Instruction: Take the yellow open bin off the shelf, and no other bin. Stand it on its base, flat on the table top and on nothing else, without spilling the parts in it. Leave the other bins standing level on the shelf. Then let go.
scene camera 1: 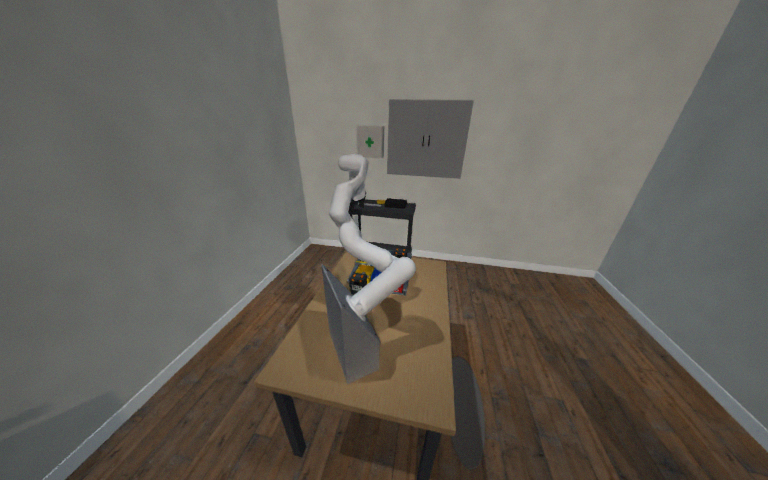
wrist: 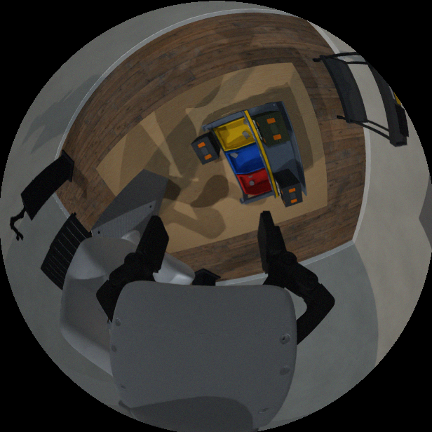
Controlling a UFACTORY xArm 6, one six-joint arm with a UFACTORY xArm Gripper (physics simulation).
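The yellow open bin stands at the end of a row on the grey-blue shelf, with a small grey part visible in it. The blue bin is beside it, then the red bin. A yellow bar runs along one side of the row. My gripper is open and empty, high above the table and away from the bins. In the scene view the arm partly hides the gripper and the bins.
Dark boxes with orange marks stand close by: one box beside the yellow bin, another box and a third box across the bar. A grey wedge mount carries the arm. A dark cart is behind the table.
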